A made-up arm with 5 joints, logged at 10 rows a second.
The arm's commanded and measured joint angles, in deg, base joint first. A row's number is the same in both.
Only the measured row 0 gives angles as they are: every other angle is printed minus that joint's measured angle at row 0.
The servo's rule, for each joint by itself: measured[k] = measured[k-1] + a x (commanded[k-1-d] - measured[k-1]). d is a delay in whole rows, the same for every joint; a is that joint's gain. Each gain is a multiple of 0.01, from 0.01 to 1. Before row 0 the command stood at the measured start. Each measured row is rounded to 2 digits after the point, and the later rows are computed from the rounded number. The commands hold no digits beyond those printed.
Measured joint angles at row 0:
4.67, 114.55, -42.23, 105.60, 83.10
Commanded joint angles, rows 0 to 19:
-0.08, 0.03, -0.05, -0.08, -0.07
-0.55, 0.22, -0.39, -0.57, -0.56
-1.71, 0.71, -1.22, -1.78, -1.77
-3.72, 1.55, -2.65, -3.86, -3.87
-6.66, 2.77, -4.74, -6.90, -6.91
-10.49, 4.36, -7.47, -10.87, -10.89
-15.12, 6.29, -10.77, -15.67, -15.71
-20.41, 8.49, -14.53, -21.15, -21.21
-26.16, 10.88, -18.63, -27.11, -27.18
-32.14, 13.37, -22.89, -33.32, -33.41
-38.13, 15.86, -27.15, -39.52, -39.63
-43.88, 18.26, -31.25, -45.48, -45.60
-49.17, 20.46, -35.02, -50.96, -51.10
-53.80, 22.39, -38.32, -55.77, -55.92
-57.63, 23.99, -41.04, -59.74, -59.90
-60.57, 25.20, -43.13, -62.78, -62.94
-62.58, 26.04, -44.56, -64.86, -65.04
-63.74, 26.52, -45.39, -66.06, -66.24
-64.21, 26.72, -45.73, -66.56, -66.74
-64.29, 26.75, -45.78, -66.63, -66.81
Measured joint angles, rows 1 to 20:
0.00, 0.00, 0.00, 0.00, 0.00
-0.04, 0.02, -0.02, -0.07, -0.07
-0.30, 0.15, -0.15, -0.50, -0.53
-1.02, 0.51, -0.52, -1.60, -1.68
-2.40, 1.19, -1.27, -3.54, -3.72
-4.57, 2.22, -2.48, -6.43, -6.69
-7.59, 3.61, -4.23, -10.25, -10.60
-11.43, 5.35, -6.52, -14.91, -15.35
-16.01, 7.39, -9.32, -20.28, -20.80
-21.19, 9.66, -12.58, -26.15, -26.73
-26.77, 12.07, -16.19, -32.32, -32.94
-32.56, 14.53, -20.03, -38.51, -39.16
-38.33, 16.95, -23.96, -44.50, -45.15
-43.86, 19.23, -27.83, -50.06, -50.68
-48.93, 21.28, -31.50, -54.97, -55.55
-53.37, 23.04, -34.84, -59.07, -59.60
-57.04, 24.44, -37.74, -62.26, -62.71
-59.87, 25.48, -40.13, -64.50, -64.88
-61.84, 26.16, -41.97, -65.84, -66.14
-63.05, 26.52, -43.29, -66.46, -66.70
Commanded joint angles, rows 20 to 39:
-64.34, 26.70, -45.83, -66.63, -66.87
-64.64, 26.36, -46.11, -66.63, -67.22
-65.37, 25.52, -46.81, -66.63, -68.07
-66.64, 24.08, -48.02, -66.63, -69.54
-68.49, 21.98, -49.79, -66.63, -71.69
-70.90, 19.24, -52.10, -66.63, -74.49
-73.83, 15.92, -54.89, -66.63, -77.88
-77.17, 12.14, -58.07, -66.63, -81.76
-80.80, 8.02, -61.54, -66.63, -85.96
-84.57, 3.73, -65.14, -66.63, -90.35
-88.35, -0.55, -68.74, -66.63, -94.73
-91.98, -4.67, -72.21, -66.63, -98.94
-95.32, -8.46, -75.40, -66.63, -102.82
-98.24, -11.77, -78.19, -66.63, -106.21
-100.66, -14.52, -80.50, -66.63, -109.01
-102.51, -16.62, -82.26, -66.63, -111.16
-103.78, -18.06, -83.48, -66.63, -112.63
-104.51, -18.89, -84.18, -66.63, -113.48
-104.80, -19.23, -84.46, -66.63, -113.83
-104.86, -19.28, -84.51, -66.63, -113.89
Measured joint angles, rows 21 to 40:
-63.68, 26.67, -44.16, -66.61, -66.80
-64.02, 26.69, -44.74, -66.63, -66.87
-64.34, 26.48, -45.22, -66.63, -67.20
-64.87, 25.86, -45.78, -66.63, -68.01
-65.77, 24.70, -46.56, -66.63, -69.43
-67.16, 22.93, -47.69, -66.63, -71.53
-69.07, 20.53, -49.23, -66.63, -74.28
-71.50, 17.53, -51.21, -66.63, -77.63
-74.39, 14.03, -53.61, -66.63, -81.47
-77.66, 10.12, -56.39, -66.63, -85.65
-81.18, 5.97, -59.45, -66.63, -90.02
-84.84, 1.73, -62.70, -66.63, -94.40
-88.48, -2.43, -66.03, -66.63, -98.62
-91.97, -6.35, -69.31, -66.63, -102.53
-95.17, -9.87, -72.42, -66.63, -105.95
-97.97, -12.89, -75.25, -66.63, -108.80
-100.29, -15.31, -77.70, -66.63, -110.99
-102.07, -17.10, -79.72, -66.63, -112.52
-103.31, -18.26, -81.28, -66.63, -113.41
-104.07, -18.89, -82.39, -66.63, -113.80

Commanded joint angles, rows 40 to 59:
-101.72, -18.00, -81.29, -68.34, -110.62
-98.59, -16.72, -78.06, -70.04, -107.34
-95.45, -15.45, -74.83, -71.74, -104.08
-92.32, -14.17, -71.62, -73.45, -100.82
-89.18, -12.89, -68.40, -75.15, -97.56
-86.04, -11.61, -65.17, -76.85, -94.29
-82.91, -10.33, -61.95, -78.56, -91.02
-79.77, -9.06, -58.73, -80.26, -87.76
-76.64, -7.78, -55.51, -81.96, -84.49
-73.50, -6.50, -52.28, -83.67, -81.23
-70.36, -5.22, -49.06, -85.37, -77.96
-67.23, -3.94, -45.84, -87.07, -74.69
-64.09, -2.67, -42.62, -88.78, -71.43
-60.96, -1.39, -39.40, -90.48, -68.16
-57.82, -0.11, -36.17, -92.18, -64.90
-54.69, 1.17, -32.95, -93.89, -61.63
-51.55, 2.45, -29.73, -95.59, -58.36
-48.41, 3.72, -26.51, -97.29, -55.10
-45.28, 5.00, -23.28, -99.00, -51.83
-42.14, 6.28, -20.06, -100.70, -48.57
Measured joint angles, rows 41 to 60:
-104.47, -19.14, -83.13, -66.63, -113.88
-103.07, -18.40, -82.49, -68.10, -110.85
-100.79, -17.31, -80.94, -69.77, -107.59
-98.07, -16.10, -78.80, -71.46, -104.33
-95.14, -14.85, -76.29, -73.17, -101.07
-92.10, -13.58, -73.53, -74.87, -97.81
-89.01, -12.30, -70.60, -76.57, -94.54
-85.90, -11.02, -67.57, -78.28, -91.27
-82.77, -9.75, -64.48, -79.98, -88.01
-79.64, -8.47, -61.34, -81.68, -84.74
-76.51, -7.19, -58.17, -83.39, -81.48
-73.37, -5.91, -54.98, -85.09, -78.21
-70.24, -4.63, -51.78, -86.79, -74.94
-67.10, -3.36, -48.57, -88.50, -71.68
-63.97, -2.08, -45.36, -90.20, -68.41
-60.83, -0.80, -42.14, -91.90, -65.15
-57.70, 0.48, -38.92, -93.61, -61.88
-54.56, 1.76, -35.70, -95.31, -58.61
-51.42, 3.03, -32.48, -97.01, -55.35
-48.29, 4.31, -29.26, -98.72, -52.08

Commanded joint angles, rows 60 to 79:
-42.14, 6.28, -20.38, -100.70, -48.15
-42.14, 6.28, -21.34, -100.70, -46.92
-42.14, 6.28, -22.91, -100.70, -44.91
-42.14, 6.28, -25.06, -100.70, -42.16
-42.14, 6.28, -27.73, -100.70, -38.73
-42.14, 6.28, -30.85, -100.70, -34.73
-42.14, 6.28, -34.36, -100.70, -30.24
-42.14, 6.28, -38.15, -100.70, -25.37
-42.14, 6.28, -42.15, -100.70, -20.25
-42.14, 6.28, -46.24, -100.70, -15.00
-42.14, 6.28, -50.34, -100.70, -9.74
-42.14, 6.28, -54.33, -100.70, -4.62
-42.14, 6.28, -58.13, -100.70, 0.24
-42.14, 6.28, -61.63, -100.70, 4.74
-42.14, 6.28, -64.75, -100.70, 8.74
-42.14, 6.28, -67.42, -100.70, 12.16
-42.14, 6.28, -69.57, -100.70, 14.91
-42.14, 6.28, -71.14, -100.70, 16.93
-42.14, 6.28, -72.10, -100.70, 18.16
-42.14, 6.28, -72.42, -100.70, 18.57
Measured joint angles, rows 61 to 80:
-45.15, 5.59, -26.04, -100.42, -48.82
-43.61, 6.04, -24.06, -100.66, -48.20
-42.86, 6.20, -23.11, -100.69, -47.01
-42.49, 6.25, -23.04, -100.70, -45.06
-42.31, 6.27, -23.75, -100.70, -42.36
-42.22, 6.28, -25.14, -100.70, -38.98
-42.18, 6.28, -27.14, -100.70, -35.03
-42.16, 6.28, -29.67, -100.70, -30.58
-42.15, 6.28, -32.64, -100.70, -25.73
-42.14, 6.28, -35.97, -100.70, -20.63
-42.14, 6.28, -39.56, -100.70, -15.39
-42.14, 6.28, -43.33, -100.70, -10.14
-42.14, 6.28, -47.18, -100.70, -5.01
-42.14, 6.28, -51.01, -100.70, -0.13
-42.14, 6.28, -54.73, -100.70, 4.40
-42.14, 6.28, -58.24, -100.70, 8.44
-42.14, 6.28, -61.45, -100.70, 11.90
-42.14, 6.28, -64.29, -100.70, 14.70
-42.14, 6.28, -66.69, -100.70, 16.77
-42.14, 6.28, -68.58, -100.70, 18.06

